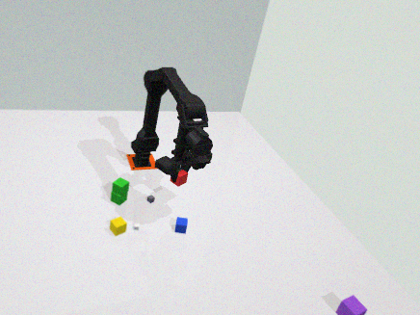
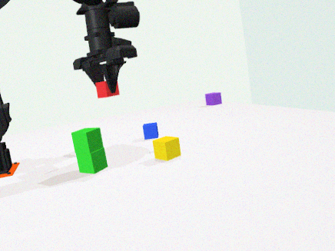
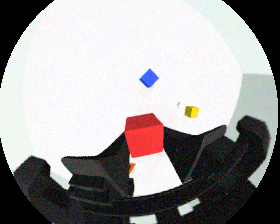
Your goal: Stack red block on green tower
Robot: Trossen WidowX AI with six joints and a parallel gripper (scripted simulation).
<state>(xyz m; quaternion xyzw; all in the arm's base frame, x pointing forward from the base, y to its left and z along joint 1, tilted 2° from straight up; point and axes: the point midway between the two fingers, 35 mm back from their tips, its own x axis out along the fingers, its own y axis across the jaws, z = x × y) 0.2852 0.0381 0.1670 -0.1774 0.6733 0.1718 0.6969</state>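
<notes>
Now: the small grey cube 12 cm below my gripper tip, 6 cm to the right of it and 6 cm behind it. The rest, counted from my gripper tip: red block (1 cm above); then blue block (11 cm below, 9 cm ahead); then yellow block (19 cm to the right, 11 cm below, 6 cm ahead).
</notes>
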